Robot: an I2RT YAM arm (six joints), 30 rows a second.
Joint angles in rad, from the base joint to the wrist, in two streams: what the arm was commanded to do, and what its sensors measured. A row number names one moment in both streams.
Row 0, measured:
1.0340, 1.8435, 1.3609, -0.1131, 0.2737, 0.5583
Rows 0 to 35, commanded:
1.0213, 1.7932, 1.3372, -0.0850, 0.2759, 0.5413
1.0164, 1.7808, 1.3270, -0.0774, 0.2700, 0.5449
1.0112, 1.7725, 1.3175, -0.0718, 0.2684, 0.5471
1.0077, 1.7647, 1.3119, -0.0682, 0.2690, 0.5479
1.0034, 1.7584, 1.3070, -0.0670, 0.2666, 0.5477
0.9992, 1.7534, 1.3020, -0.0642, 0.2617, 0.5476
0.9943, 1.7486, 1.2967, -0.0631, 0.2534, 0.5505
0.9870, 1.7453, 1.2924, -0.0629, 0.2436, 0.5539
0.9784, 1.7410, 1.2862, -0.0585, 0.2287, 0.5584
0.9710, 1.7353, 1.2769, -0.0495, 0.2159, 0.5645
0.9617, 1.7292, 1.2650, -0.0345, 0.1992, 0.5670
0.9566, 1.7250, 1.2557, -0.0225, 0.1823, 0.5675
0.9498, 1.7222, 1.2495, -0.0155, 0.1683, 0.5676
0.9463, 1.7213, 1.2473, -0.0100, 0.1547, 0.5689
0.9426, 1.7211, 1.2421, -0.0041, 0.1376, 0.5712
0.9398, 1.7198, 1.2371, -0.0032, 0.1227, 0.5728
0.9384, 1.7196, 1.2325, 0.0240, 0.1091, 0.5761
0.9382, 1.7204, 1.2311, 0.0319, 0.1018, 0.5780
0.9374, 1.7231, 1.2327, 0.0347, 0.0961, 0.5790
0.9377, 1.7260, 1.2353, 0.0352, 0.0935, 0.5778
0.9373, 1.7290, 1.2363, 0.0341, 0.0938, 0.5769
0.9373, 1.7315, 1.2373, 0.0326, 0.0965, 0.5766
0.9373, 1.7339, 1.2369, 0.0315, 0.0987, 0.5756
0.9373, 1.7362, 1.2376, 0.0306, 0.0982, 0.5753
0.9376, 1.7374, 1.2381, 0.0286, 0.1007, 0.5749
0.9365, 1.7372, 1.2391, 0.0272, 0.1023, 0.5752
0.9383, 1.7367, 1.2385, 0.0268, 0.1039, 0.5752
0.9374, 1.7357, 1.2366, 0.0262, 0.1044, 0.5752
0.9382, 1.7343, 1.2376, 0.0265, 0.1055, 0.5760
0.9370, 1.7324, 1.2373, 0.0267, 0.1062, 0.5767
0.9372, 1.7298, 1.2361, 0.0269, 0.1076, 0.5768
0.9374, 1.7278, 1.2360, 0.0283, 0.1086, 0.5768
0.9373, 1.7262, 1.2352, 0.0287, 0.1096, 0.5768
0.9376, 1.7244, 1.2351, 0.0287, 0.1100, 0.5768
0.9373, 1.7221, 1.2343, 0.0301, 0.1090, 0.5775
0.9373, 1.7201, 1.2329, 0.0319, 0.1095, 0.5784
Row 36, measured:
0.9531, 1.7596, 1.2457, -0.0101, 0.0780, 0.5694
